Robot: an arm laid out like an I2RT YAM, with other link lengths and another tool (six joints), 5 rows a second.
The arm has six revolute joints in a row. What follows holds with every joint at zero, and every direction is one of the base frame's.
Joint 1 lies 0.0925 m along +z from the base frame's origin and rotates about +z.
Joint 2 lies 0.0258 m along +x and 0.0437 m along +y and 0.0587 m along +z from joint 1 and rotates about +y.
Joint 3 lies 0.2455 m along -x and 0.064 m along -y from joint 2 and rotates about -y.
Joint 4 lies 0.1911 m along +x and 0.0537 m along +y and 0.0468 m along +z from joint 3 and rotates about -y.
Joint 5 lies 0.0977 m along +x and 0.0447 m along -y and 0.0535 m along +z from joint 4 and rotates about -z.
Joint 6 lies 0.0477 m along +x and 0.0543 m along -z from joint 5 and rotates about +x.
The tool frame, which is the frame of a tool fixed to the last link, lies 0.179 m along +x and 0.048 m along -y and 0.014 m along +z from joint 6; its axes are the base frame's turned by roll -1.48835, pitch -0.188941 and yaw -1.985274 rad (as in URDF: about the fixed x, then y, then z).
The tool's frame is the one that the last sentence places.
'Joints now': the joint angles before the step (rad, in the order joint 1, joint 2, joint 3, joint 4, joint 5, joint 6). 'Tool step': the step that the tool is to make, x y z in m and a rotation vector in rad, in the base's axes. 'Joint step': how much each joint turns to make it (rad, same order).
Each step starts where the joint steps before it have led.
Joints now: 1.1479 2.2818 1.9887 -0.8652 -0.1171 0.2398
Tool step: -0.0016 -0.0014 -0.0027 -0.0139 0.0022 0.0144
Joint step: 0.0008 0.0104 0.0142 -0.0190 -0.0020 -0.0141
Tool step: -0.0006 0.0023 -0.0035 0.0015 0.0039 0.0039
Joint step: 0.0006 0.0105 0.0021 0.0080 -0.0051 -0.0015
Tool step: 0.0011 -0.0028 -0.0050 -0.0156 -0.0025 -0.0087
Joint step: 0.0011 0.0117 0.0035 -0.0043 0.0117 0.0058
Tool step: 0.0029 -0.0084 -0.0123 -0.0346 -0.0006 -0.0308
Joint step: -0.0007 0.0231 -0.0031 -0.0029 0.0246 0.0229
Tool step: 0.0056 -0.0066 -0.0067 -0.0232 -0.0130 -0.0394
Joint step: -0.0002 0.0148 -0.0014 0.0025 0.0335 0.0296
